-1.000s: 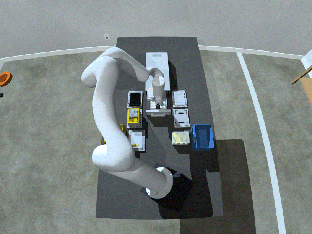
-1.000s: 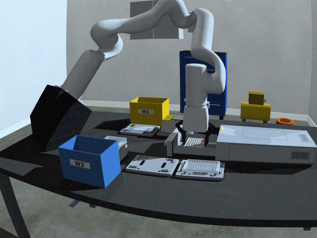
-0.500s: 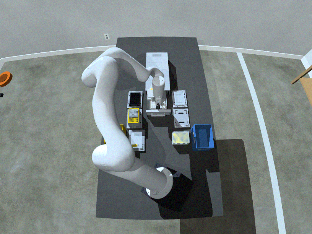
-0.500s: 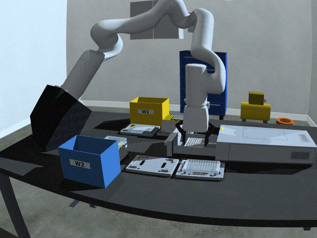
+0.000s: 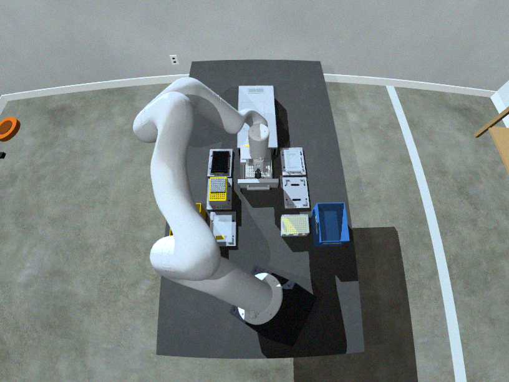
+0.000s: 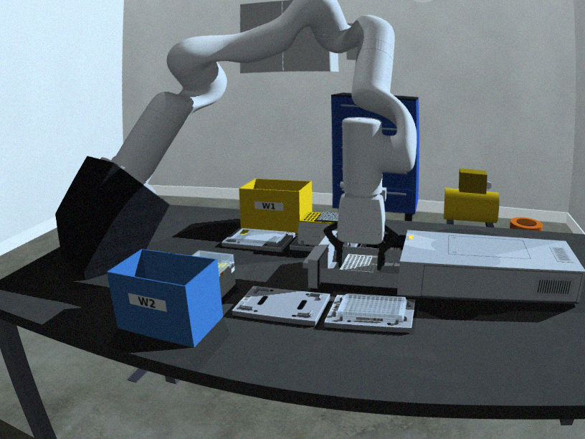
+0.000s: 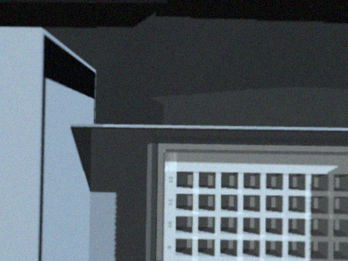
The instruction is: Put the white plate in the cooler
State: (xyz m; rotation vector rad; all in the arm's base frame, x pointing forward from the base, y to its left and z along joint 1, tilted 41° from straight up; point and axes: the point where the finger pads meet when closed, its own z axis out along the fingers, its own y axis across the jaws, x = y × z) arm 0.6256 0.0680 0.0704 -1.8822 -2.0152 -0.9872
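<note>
My hand is 1 cm above the white plate. Also, from my hand: clear plate (17 cm to the right, 9 cm ahead, 2 cm below); cooler CD (18 cm ahead, 3 cm to the left, 1 cm above); drawer (4 cm ahead, 1 cm to the left).
</note>
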